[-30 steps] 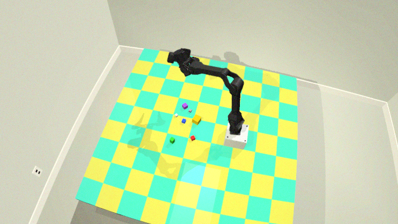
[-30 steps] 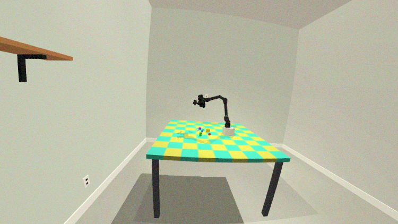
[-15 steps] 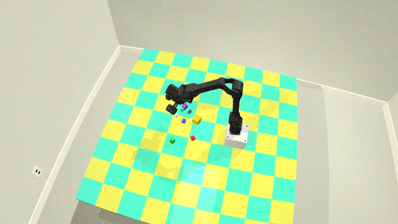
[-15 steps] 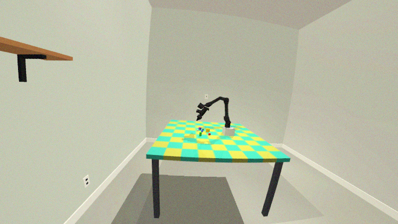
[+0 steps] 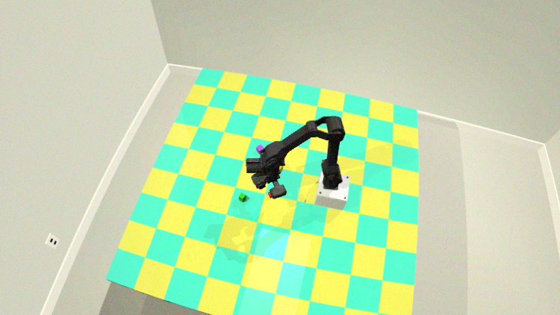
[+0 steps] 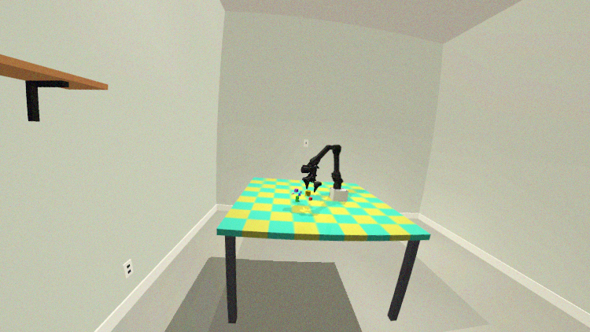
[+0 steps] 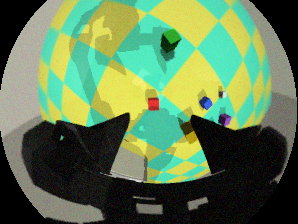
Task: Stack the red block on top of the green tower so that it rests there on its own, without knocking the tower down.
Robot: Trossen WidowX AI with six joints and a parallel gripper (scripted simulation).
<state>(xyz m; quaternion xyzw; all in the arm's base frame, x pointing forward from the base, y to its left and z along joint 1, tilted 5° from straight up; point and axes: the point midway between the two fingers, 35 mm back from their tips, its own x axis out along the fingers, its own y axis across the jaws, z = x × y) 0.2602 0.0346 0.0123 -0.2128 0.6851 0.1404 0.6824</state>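
Right now my gripper tip is 70 mm above the red block, 10 mm to the right of it and 10 mm past it. The rest, counted from my gripper tip: blue block: 110 mm to the right, 70 mm below, 70 mm ahead; then yellow block: 120 mm to the right, 60 mm below, 20 mm behind.
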